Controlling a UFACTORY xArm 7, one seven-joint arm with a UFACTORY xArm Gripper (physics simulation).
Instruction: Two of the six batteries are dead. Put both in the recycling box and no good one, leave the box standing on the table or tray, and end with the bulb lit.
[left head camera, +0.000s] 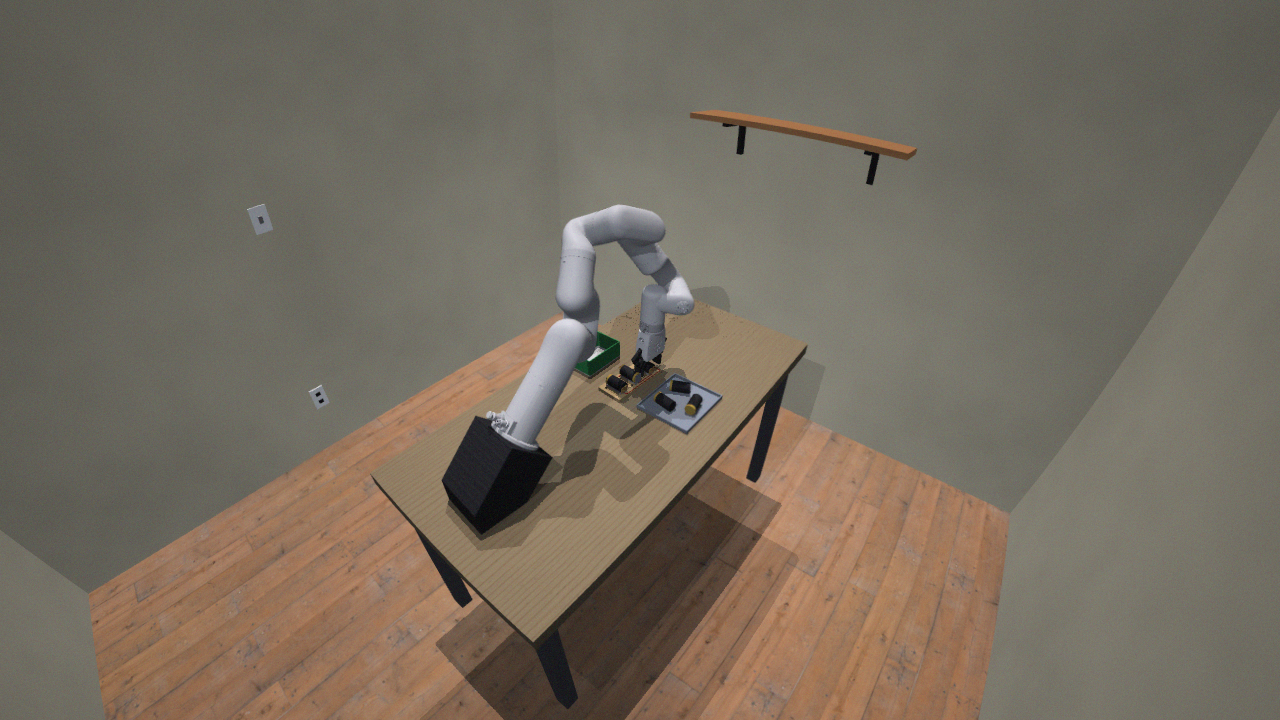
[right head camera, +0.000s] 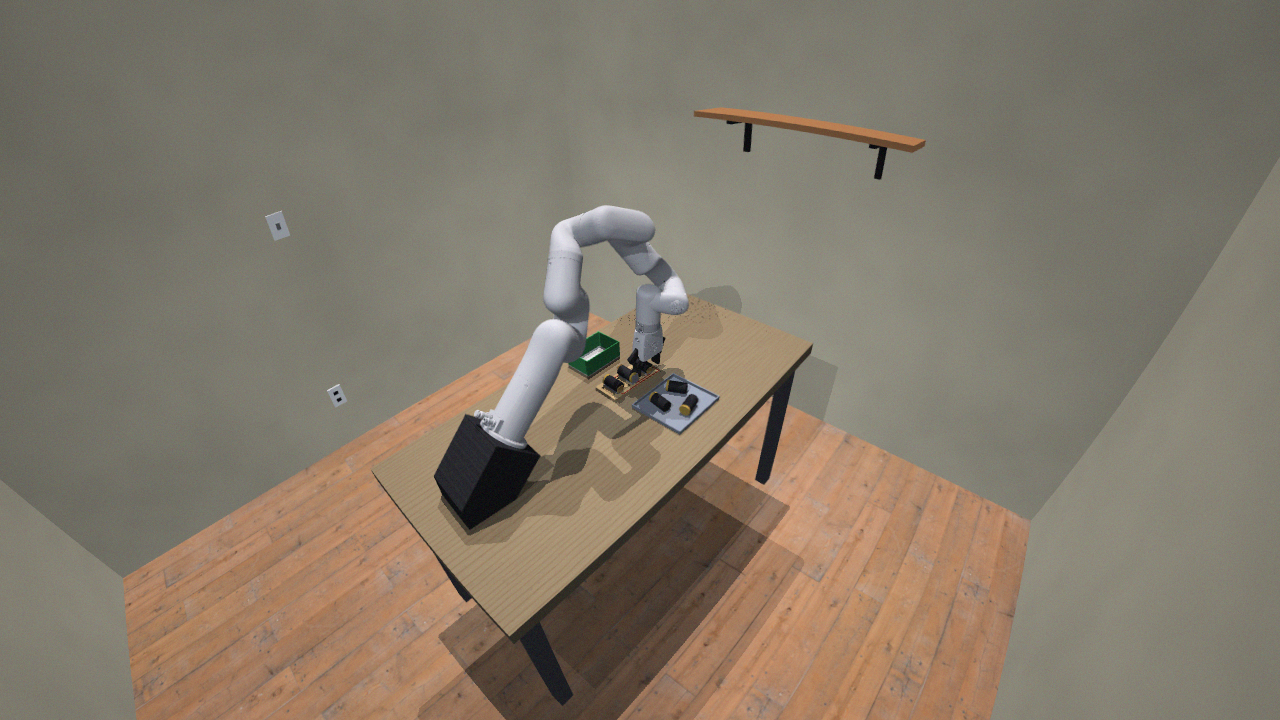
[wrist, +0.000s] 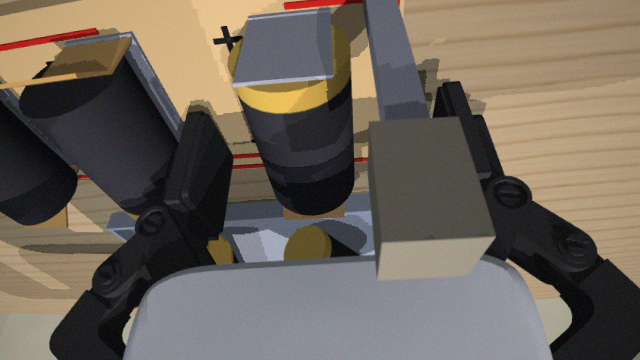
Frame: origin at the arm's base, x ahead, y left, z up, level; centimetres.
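Seen in the pictures: gripper, fingertip midpoint: (left head camera: 647, 368) (right head camera: 646, 368) (wrist: 323, 121); arm's base, link origin: (left head camera: 514, 436) (right head camera: 503, 435).
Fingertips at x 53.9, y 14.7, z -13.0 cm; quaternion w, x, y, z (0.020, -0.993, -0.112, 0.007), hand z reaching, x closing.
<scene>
Pixels of each thing's middle, then the offset from my fingertips to it. "spot": a spot on its surface instead. Level surfaces: height alone.
- battery holder, body centre: (wrist: 113, 179) (left head camera: 630, 369) (right head camera: 627, 369) dx -7.3, dy -0.2, dz +3.1 cm
- black battery with a yellow end, body centre: (wrist: 303, 128) (right head camera: 642, 364) (left head camera: 644, 364) dx -0.8, dy +1.0, dz +1.4 cm
- grey-beige block, surface spot: (wrist: 425, 175) spot: dx +1.0, dy +5.7, dz +6.6 cm
- grey-blue tray, body centre: (wrist: 283, 264) (right head camera: 676, 401) (left head camera: 680, 401) dx -1.8, dy -17.7, dz -0.9 cm
- green recycling box, body centre: (left head camera: 594, 353) (right head camera: 593, 353) dx -10.2, dy +16.0, dz +1.5 cm
- table, surface height: dz -1.5 cm
My gripper (left head camera: 646, 360) (right head camera: 644, 360) (wrist: 323, 121) is open over the far end of the battery holder (left head camera: 617, 394) (wrist: 210, 75). In the wrist view its fingers stand apart on either side of a black battery with a yellow end (wrist: 310, 145) and a grey-beige block (wrist: 425, 175) on a grey bar. Two more batteries (wrist: 105, 135) (wrist: 30, 165) lie in the holder to the left. Three batteries (left head camera: 665, 402) (left head camera: 680, 386) (left head camera: 693, 403) lie on the grey-blue tray (left head camera: 682, 422) (right head camera: 677, 423). The green recycling box (left head camera: 597, 362) (right head camera: 604, 360) stands upright on the table. I cannot make out the bulb.
The tray lies on the near side of the holder and the box on its far side. The black robot base (left head camera: 492, 474) (right head camera: 483, 470) stands at the left end of the table (left head camera: 572, 555) (right head camera: 563, 546). A wooden shelf (left head camera: 801, 131) (right head camera: 810, 127) is on the wall.
</scene>
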